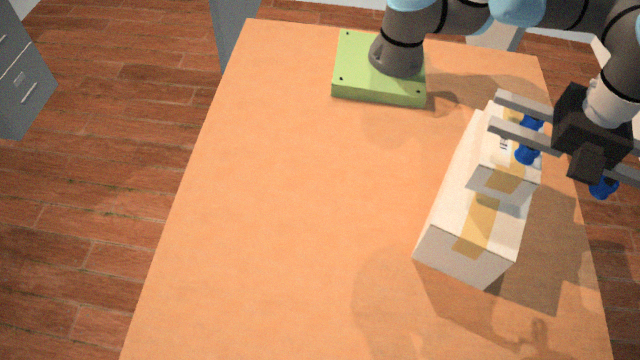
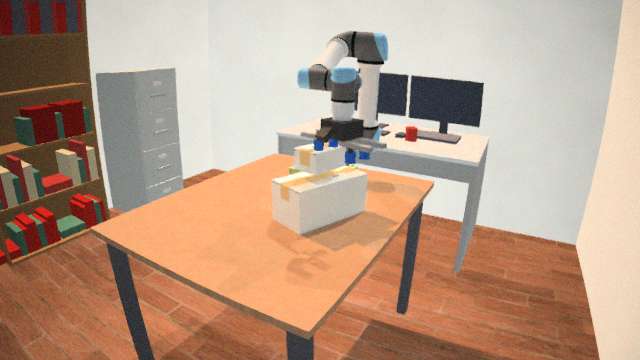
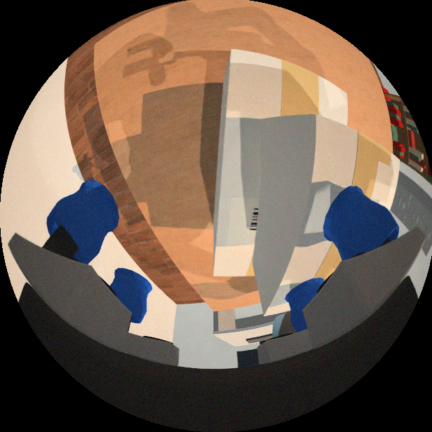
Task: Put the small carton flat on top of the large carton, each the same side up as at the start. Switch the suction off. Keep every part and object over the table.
Labels:
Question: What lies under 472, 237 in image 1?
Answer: A large carton.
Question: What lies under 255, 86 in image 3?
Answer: A large carton.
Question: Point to my suction head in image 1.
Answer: At 601, 191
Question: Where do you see a small carton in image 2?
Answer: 306, 159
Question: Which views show the small carton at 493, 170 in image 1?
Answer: Image 1, image 2 and image 3: all of them.

